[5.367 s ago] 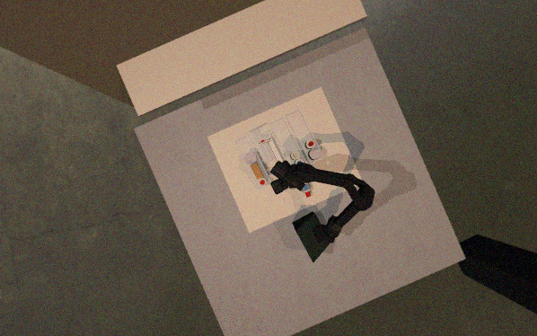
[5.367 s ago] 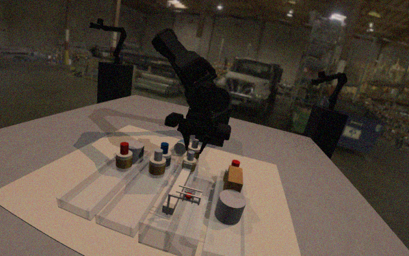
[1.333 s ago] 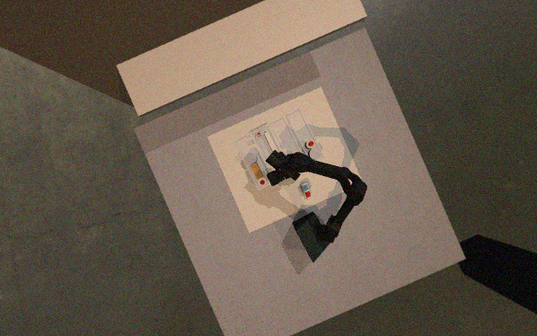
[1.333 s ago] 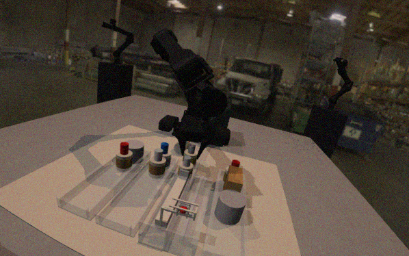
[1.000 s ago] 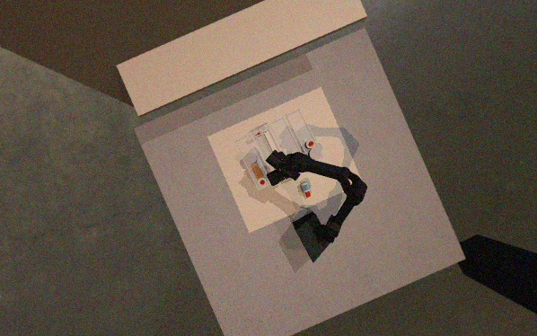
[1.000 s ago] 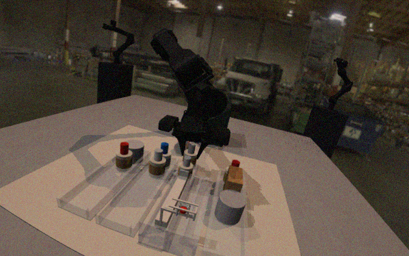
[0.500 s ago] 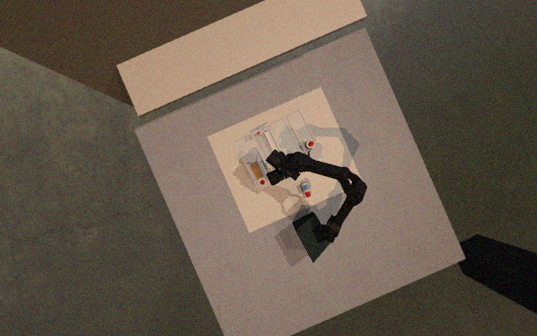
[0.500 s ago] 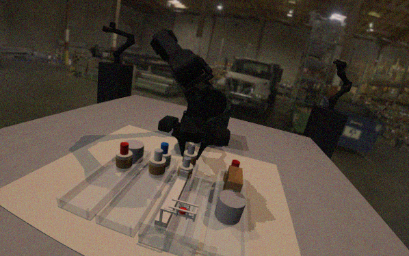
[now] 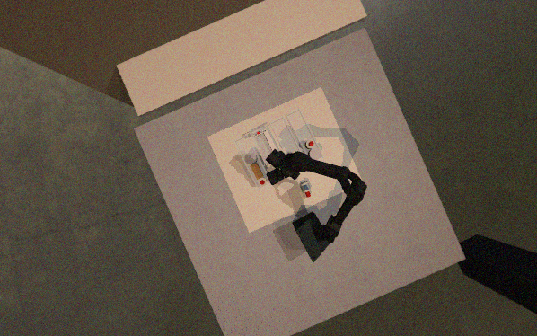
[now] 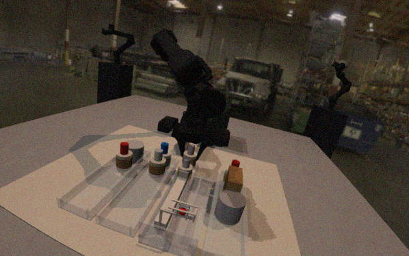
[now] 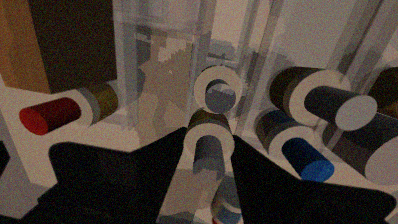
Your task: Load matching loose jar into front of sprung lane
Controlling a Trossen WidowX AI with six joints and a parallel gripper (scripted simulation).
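My gripper tip is now 13 cm to the right of the orange box, 6 cm short of it and 1 cm above it. From my gripper tip the other things lie so: wire pusher plate (15 cm ahead, 3 cm to the left).
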